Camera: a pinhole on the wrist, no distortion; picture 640 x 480 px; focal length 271.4 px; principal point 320.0 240.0 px. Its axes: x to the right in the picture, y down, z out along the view. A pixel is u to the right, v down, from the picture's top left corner.
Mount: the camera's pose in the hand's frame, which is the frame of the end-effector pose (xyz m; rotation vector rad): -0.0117 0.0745 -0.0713 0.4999 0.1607 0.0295
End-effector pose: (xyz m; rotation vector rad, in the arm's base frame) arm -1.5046 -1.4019 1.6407 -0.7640 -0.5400 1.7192
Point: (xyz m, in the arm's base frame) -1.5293 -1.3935 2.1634
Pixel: 234 165
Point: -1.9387 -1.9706 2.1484
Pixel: outside the picture
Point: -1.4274 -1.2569 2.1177
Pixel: 295 105
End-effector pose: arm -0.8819 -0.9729 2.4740 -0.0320 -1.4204 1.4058
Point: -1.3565 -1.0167 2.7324
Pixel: 475 389
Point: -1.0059 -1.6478 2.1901
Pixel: outside the picture
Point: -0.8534 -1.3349 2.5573
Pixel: 141 187
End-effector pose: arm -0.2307 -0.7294 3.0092 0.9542 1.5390 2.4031
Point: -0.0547 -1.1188 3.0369
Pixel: behind the camera
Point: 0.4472 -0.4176 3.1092
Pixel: 106 410
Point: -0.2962 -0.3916 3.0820
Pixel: 441 234
